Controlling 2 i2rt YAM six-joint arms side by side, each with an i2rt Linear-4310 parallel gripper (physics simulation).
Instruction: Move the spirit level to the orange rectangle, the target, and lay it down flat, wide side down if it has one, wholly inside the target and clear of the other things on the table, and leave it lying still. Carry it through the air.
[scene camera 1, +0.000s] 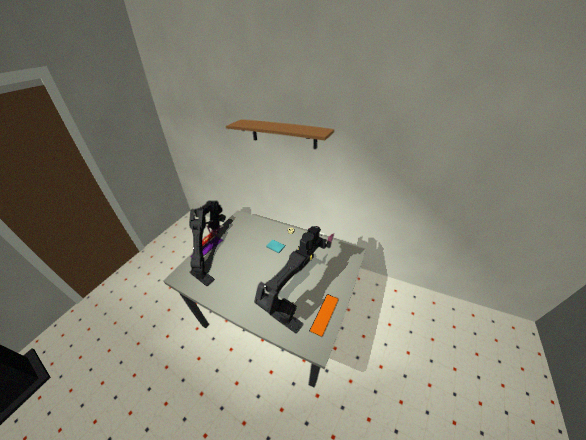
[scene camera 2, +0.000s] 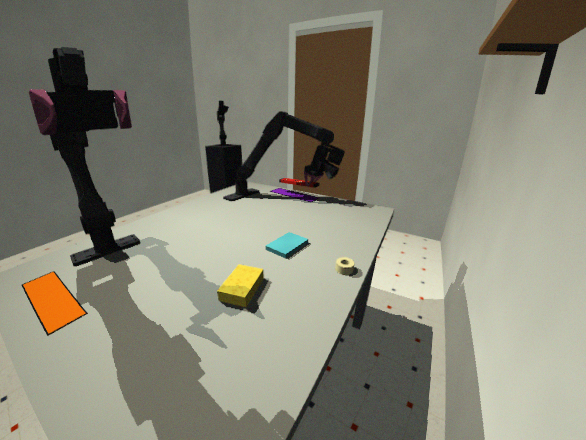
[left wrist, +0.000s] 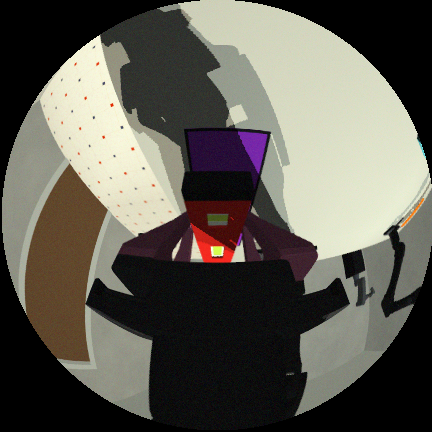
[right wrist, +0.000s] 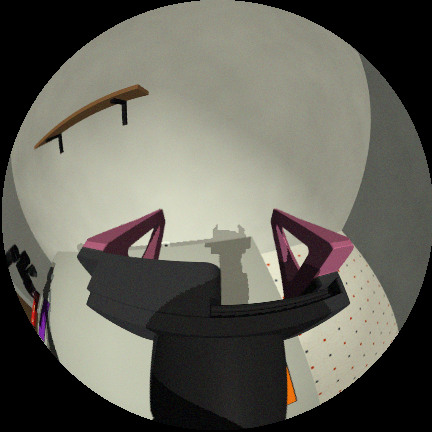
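Seen in the pictures: left gripper, fingertip midpoint: (scene camera 1: 212, 235) (scene camera 2: 309, 185) (left wrist: 217, 214); right gripper, fingertip midpoint: (scene camera 1: 326, 230) (scene camera 2: 92, 108) (right wrist: 217, 214); left arm's base, origin of the base link: (scene camera 1: 201, 276) (scene camera 2: 242, 195); right arm's base, origin of the base link: (scene camera 1: 285, 319) (scene camera 2: 106, 250) (left wrist: 391, 229).
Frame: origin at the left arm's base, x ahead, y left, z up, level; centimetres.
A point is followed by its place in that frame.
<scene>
The spirit level (scene camera 1: 206, 239) @(x 22.7, y 19.2, z 7.1 cm) (scene camera 2: 295, 181) @(x 21.6, y 17.8, z 7.6 cm) (left wrist: 200, 212) @(x 31.6, y 20.3, z 8.2 cm) is a red bar with black ends and yellow-green vials. My left gripper (scene camera 1: 216, 233) @(x 29.1, y 19.3, z 6.7 cm) (scene camera 2: 313, 179) @(x 29.1, y 19.3, z 6.7 cm) (left wrist: 217, 214) @(x 29.1, y 19.3, z 6.7 cm) is shut on it and holds it roughly level in the air, above the purple rectangle (scene camera 1: 212, 247) @(x 23.3, y 15.5, z -0.2 cm) (scene camera 2: 284, 192) @(x 14.3, y 17.9, z 0.1 cm) (left wrist: 212, 150) @(x 31.2, y 19.9, z 0.1 cm). The fingers hide part of it. The orange rectangle (scene camera 1: 324, 316) @(x 21.7, y -84.2, z 0.1 cm) (scene camera 2: 54, 303) @(x 26.4, y -83.4, z 0.1 cm), the target, lies on the table beside the right arm's base, at the far side from the level. My right gripper (scene camera 1: 330, 240) @(x 47.1, y -68.2, z 40.7 cm) (right wrist: 217, 214) @(x 47.1, y -68.2, z 40.7 cm) is open and empty, raised high above the table.
A yellow block (scene camera 2: 241, 285) @(x 57.6, y -50.8, z 3.0 cm), a cyan flat block (scene camera 1: 275, 246) @(x 50.6, y -26.6, z 1.5 cm) (scene camera 2: 287, 244) @(x 52.3, y -27.2, z 1.5 cm) and a pale tape roll (scene camera 1: 291, 230) @(x 71.7, y -26.8, z 1.9 cm) (scene camera 2: 345, 266) @(x 72.7, y -28.1, z 2.5 cm) lie on the table. The right arm stands between the level and the target. A wooden shelf (scene camera 1: 280, 129) (right wrist: 90, 112) is on the wall.
</scene>
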